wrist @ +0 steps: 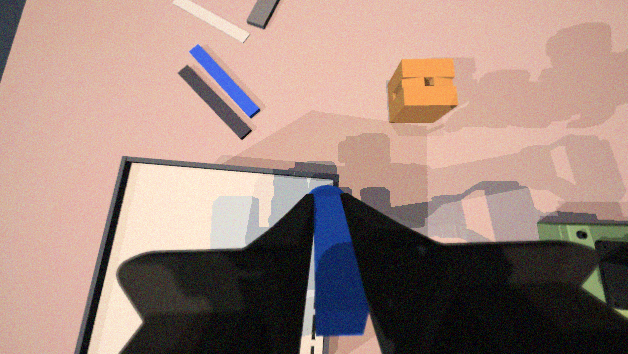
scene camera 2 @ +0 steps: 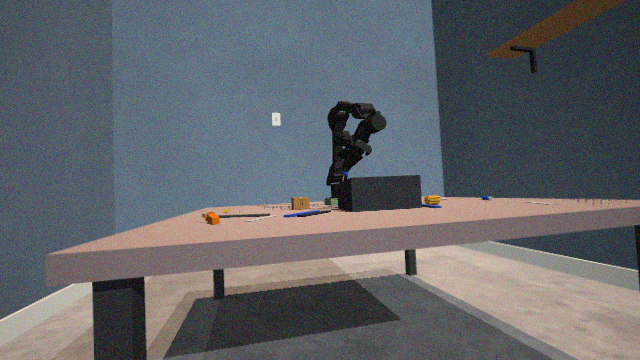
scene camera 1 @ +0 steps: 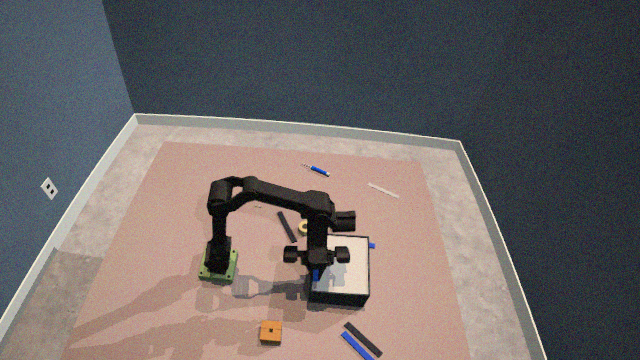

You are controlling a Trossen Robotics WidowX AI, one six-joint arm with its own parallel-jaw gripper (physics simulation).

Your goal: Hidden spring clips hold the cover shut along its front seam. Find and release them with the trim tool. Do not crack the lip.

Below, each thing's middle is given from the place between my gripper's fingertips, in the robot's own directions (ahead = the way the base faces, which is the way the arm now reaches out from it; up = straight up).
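You'd find the cover (scene camera 1: 352,277) 40 mm below my hand, 80 mm ahead of it and 90 mm to the left of it. There's an orange block (wrist: 421,90) that's 110 mm below my hand, 120 mm behind it and 150 mm to the right of it, and a blue trim tool (wrist: 341,309) that's 20 mm to the left of my hand.
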